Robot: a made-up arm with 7 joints. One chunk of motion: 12 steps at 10 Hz.
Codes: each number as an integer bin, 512 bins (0 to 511) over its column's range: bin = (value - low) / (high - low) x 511, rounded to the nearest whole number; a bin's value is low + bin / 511 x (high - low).
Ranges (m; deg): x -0.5..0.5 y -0.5..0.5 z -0.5..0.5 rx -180..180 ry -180..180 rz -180..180
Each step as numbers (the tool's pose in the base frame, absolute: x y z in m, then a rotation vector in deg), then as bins.
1 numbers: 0.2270 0.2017 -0.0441 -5.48 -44.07 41.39
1 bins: 371 359 233 248 193 314
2 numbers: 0.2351 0.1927 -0.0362 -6.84 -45.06 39.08
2 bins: 376 354 237 246 192 311
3 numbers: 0.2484 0.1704 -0.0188 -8.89 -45.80 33.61
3 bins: 382 343 246 243 190 303
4 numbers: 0.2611 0.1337 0.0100 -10.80 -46.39 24.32
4 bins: 389 324 261 240 190 290
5 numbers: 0.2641 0.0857 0.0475 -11.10 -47.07 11.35
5 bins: 390 299 280 240 189 272
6 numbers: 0.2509 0.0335 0.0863 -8.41 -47.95 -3.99
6 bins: 384 273 300 244 187 250
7 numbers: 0.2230 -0.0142 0.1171 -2.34 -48.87 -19.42
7 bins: 369 248 315 252 186 228
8 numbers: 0.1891 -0.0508 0.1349 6.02 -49.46 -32.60
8 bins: 352 230 324 264 185 209
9 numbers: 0.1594 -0.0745 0.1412 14.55 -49.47 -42.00
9 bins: 337 217 328 276 185 196
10 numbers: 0.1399 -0.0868 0.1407 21.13 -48.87 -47.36
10 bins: 327 211 327 285 186 188
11 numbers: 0.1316 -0.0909 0.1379 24.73 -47.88 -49.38
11 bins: 323 209 326 291 188 185
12 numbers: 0.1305 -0.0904 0.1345 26.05 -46.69 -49.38
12 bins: 322 209 324 292 189 185
